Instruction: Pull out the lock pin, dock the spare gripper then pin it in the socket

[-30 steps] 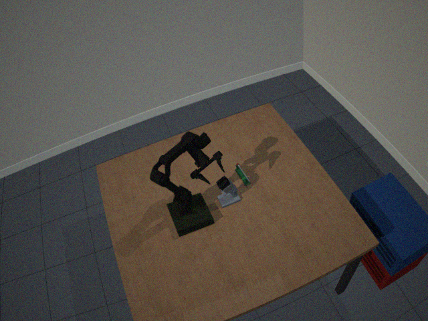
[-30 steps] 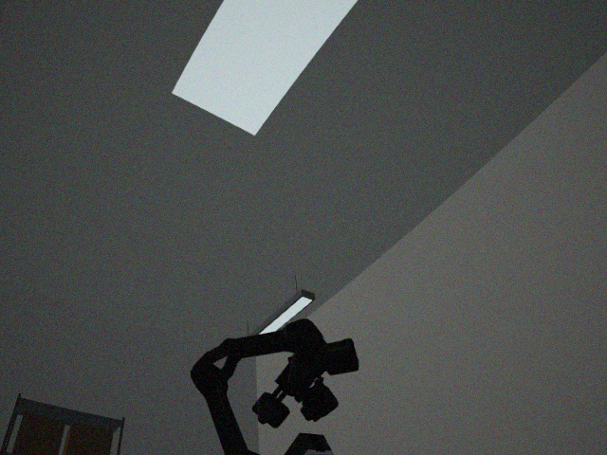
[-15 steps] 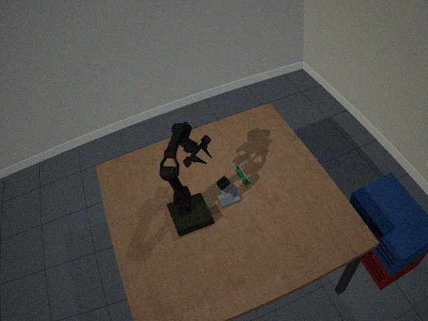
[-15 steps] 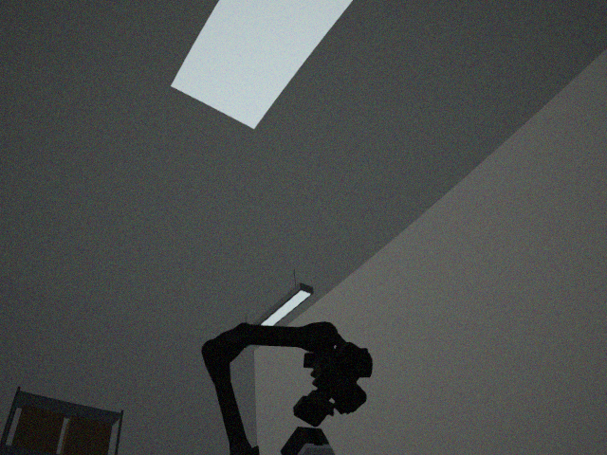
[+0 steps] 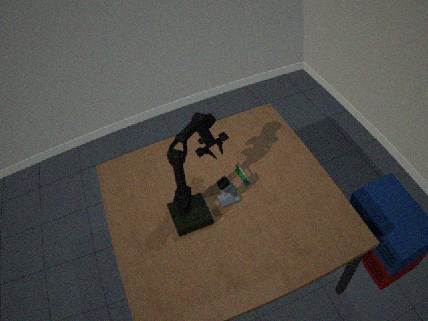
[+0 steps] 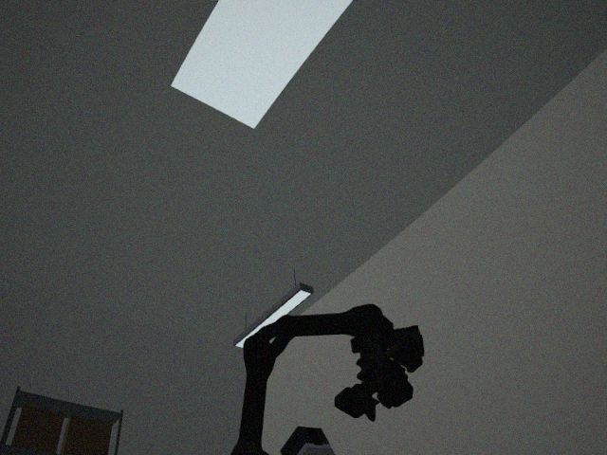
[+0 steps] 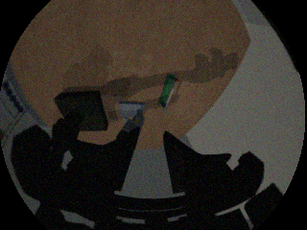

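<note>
Now: gripper tip 18 cm above the green pin cradle, 11 cm short of it and 1 cm to the left of it. Round my gripper tip: grey mount: 16 cm below, 13 cm to the right, 1 cm behind; spare gripper: 14 cm to the right, 8 cm below, 2 cm behind.
</note>
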